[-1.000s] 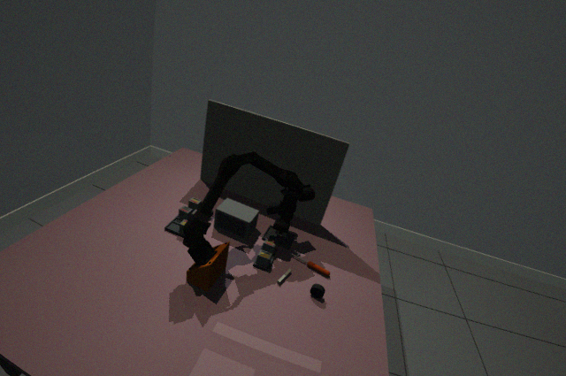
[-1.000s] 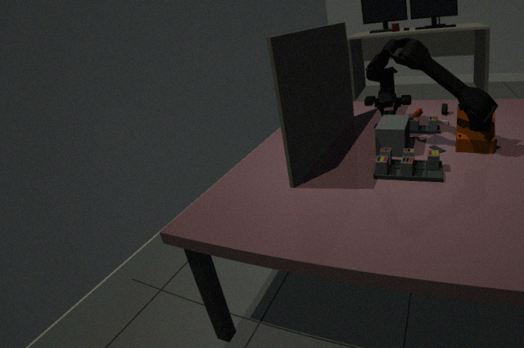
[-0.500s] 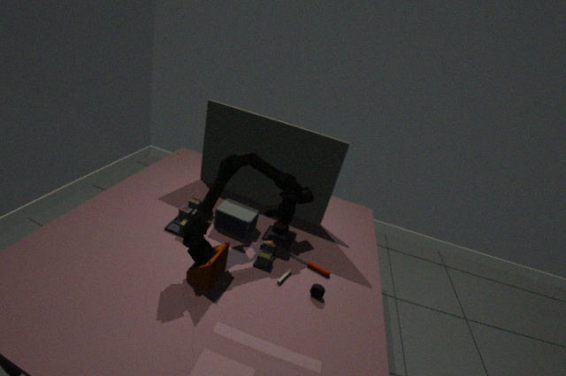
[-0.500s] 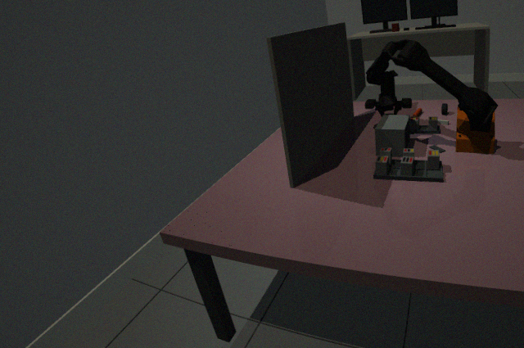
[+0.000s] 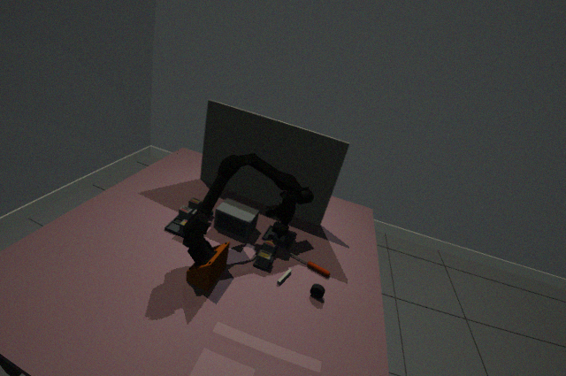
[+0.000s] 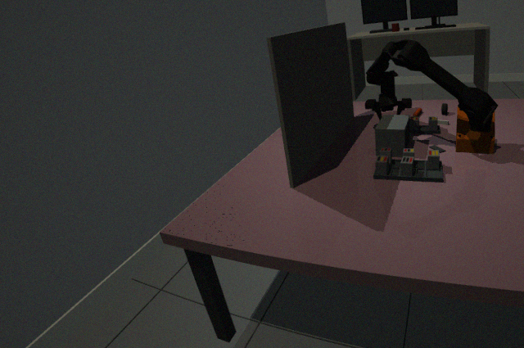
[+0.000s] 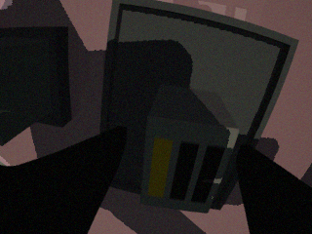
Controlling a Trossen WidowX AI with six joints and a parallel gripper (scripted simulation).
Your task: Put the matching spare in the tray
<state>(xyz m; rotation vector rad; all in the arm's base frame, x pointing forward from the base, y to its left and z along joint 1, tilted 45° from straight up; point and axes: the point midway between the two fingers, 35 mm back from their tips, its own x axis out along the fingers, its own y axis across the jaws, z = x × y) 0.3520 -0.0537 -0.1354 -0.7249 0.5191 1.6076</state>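
The flat dark tray is 2 cm below my gripper tip. Round my gripper tip: grey panel: 21 cm to the left, 20 cm above, 18 cm ahead; then grey mounted unit: 20 cm to the left, 7 cm behind, 3 cm above; then white bar: 19 cm behind, 11 cm to the right, 2 cm below.
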